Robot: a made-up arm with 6 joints.
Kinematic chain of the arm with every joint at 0, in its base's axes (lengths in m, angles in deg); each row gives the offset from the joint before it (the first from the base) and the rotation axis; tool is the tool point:
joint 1: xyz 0 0 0.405 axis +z
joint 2: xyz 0 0 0 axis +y
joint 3: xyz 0 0 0.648 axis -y
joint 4: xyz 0 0 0 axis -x
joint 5: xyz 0.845 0 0 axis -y
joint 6: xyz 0 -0.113 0 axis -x
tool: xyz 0 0 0
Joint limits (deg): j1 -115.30..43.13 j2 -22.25..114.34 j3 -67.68..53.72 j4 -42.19..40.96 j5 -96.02..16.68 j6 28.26..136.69
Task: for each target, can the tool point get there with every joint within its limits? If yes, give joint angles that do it. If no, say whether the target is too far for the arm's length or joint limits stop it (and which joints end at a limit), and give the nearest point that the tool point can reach.
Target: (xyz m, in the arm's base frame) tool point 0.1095 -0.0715 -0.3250
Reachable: yes | joints 26.39 99.64 -32.50 -3.86 -8.41 94.68
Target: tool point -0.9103 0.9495 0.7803
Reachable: no: joint limits stop it (at a limit: joint 2, joint 3, joint 4) | nearest point -0.1834 0.1913 0.2436 | short by 1.180 m
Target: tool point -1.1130 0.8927 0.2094
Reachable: no: joint limits stop it (at a limit: joint 2, joint 3) | nearest point -0.2169 0.1740 0.1686 | short by 1.149 m
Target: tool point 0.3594 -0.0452 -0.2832
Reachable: yes | joints 9.09 80.54 -32.98 26.20 7.59 61.92
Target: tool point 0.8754 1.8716 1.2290
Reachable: no: too far | nearest point 1.0252 0.8435 0.9741 | short by 1.070 m
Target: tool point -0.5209 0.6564 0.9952
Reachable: no: joint limits stop it (at a limit: joint 2, joint 3, joint 4) | nearest point -0.1647 0.2076 0.2436 | short by 0.945 m
